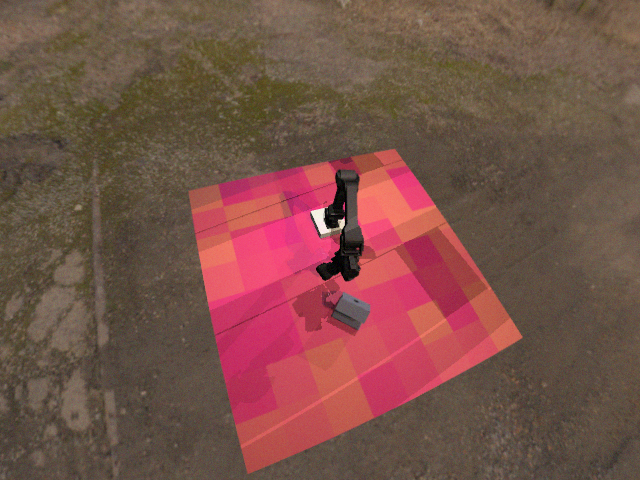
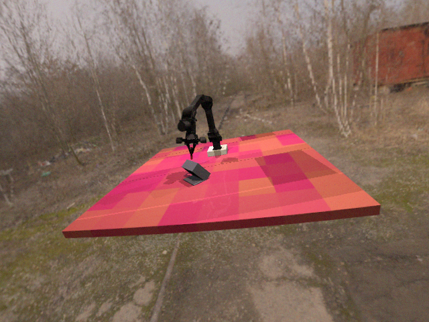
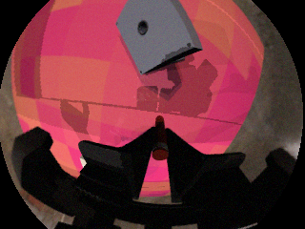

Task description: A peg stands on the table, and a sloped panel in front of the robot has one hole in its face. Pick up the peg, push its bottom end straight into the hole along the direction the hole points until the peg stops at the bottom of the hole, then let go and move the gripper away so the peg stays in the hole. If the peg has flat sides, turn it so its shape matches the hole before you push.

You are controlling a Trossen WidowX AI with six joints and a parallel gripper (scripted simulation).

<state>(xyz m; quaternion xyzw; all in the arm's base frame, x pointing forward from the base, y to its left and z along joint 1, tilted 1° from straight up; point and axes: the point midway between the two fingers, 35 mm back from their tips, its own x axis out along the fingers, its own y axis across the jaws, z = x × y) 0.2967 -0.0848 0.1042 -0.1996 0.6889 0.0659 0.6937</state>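
Right now the grey sloped panel is 14 cm ahead of my gripper tip, 7 cm to the left of it and 6 cm below it. The rest, counted from my gripper tip: red peg (2 cm above).
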